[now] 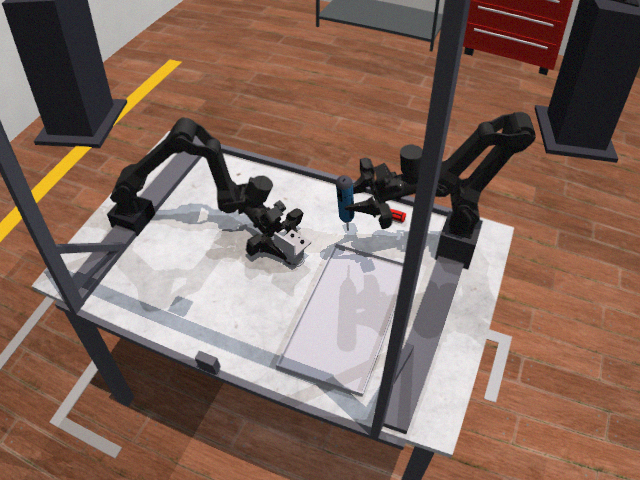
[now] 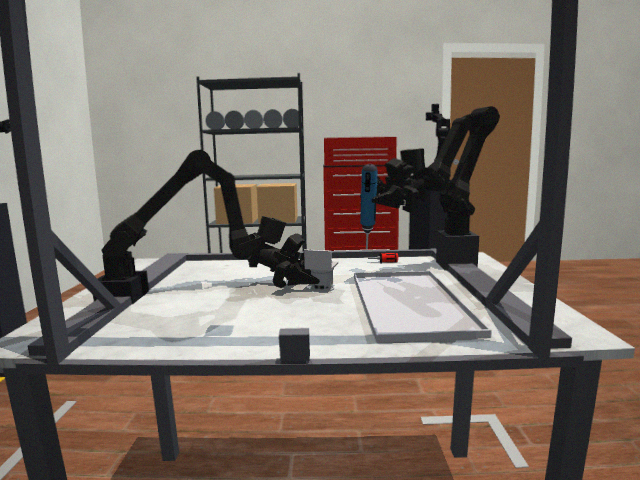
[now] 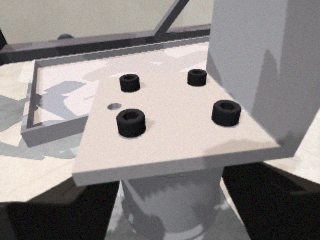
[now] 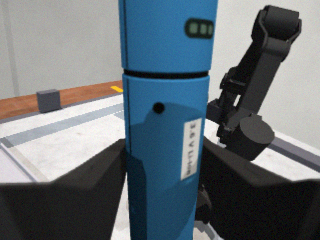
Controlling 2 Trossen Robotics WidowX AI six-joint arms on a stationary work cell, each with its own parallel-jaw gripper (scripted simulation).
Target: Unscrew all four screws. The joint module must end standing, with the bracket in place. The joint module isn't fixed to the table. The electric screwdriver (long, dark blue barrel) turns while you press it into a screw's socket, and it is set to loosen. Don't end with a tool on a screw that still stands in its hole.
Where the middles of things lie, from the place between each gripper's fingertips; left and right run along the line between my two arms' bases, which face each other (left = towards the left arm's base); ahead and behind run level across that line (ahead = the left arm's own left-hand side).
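From my left hand, the grey bracket (image 3: 258,61) is 2 cm to the right, 2 cm behind and 4 cm above. The shallow tray (image 1: 336,337) lies 19 cm to the right of that hand and 19 cm behind it, and it is 3 cm below.
My right gripper is 160 mm to the right of the grey bracket, 20 mm past it and 160 mm above it. Counting from my right hand to the shallow tray, I get 10 mm to the right, 190 mm behind and 230 mm below.
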